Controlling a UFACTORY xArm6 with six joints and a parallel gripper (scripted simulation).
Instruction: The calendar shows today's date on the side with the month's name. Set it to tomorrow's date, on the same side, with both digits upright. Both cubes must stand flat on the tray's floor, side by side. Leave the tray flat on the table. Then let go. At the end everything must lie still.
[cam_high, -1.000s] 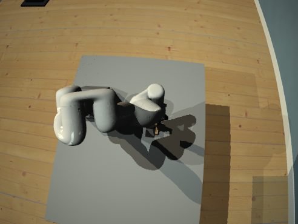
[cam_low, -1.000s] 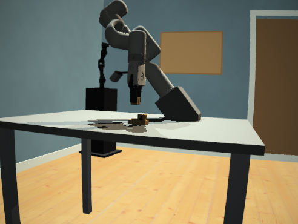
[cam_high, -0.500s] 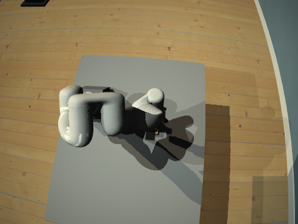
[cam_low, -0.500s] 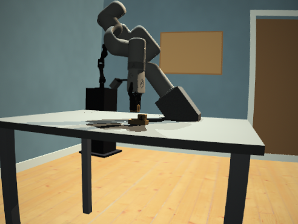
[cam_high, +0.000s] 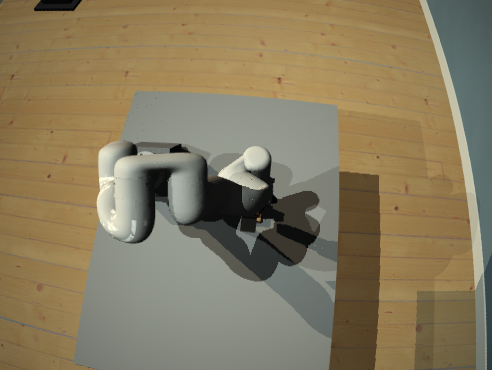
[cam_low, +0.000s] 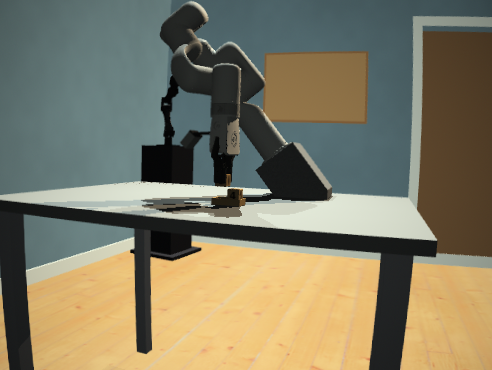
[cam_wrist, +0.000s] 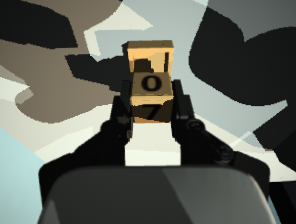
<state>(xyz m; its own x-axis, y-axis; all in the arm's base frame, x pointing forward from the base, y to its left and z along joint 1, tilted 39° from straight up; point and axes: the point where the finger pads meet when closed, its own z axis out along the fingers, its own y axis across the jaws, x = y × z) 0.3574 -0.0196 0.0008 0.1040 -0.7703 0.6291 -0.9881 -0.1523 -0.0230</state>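
My hand is 10 mm above the wooden number cube. Round my hand: wooden calendar tray (20 mm to the left, 70 mm below).
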